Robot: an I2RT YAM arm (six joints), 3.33 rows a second.
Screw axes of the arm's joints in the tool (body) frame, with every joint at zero. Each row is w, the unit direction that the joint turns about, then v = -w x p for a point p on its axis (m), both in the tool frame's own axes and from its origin. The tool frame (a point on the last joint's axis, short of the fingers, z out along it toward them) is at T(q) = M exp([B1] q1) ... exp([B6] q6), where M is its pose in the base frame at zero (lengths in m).
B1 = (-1, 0, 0, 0, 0.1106, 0)
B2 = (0, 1, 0, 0.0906, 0, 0.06)
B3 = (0, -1, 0, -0.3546, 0, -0.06)
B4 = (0, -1, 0, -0.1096, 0, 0)
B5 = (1, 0, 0, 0, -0.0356, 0)
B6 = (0, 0, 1, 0, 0, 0)
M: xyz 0.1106 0 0.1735 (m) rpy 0 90 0 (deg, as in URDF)
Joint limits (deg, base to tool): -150..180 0..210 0..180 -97..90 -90..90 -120..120
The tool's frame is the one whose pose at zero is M.
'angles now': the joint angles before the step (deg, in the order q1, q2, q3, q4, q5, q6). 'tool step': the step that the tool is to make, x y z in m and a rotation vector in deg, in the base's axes. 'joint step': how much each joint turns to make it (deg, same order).
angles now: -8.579, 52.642, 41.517, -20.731, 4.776, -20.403
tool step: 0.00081, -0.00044, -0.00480, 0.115, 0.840, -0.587
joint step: -0.001, 0.439, -0.612, 0.176, 0.501, 0.304
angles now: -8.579, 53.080, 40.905, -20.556, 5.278, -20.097
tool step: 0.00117, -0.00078, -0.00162, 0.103, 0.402, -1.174
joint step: -0.001, 0.480, -0.021, 0.020, 0.962, 0.677
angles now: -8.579, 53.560, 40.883, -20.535, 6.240, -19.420
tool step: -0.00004, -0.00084, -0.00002, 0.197, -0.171, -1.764
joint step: 0.000, 0.045, 0.000, 0.045, 1.355, 1.159
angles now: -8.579, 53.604, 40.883, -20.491, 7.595, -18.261
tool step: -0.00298, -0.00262, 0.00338, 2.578, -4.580, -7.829
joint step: 0.000, -1.355, -0.873, 2.447, 4.962, 6.972
